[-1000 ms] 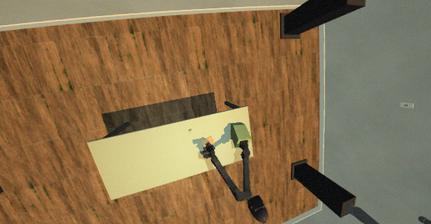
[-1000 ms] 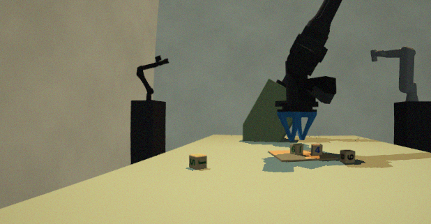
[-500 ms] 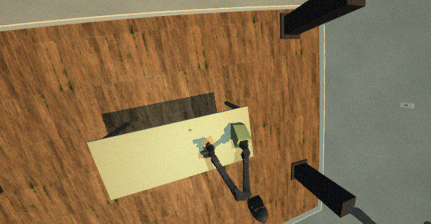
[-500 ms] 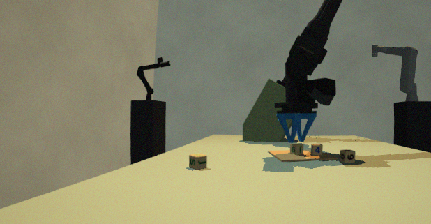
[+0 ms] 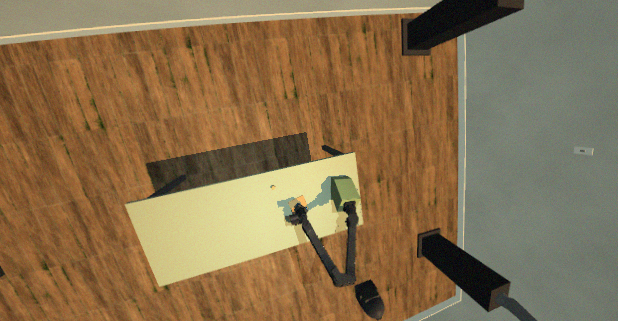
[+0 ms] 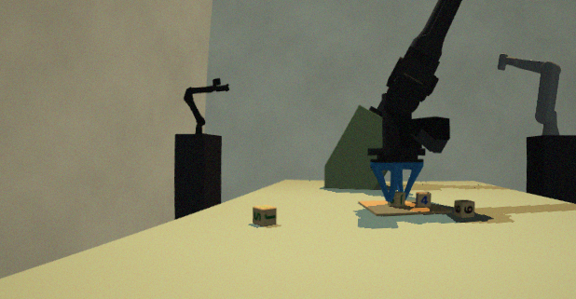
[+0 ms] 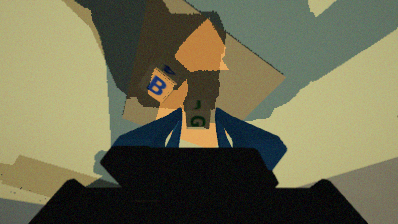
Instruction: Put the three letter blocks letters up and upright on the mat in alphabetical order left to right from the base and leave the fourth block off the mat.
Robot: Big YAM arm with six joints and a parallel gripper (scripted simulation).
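Right now my hand is 2 cm above the orange mat and 1 cm to the right of it. Round my hand: block: 5 cm to the left.
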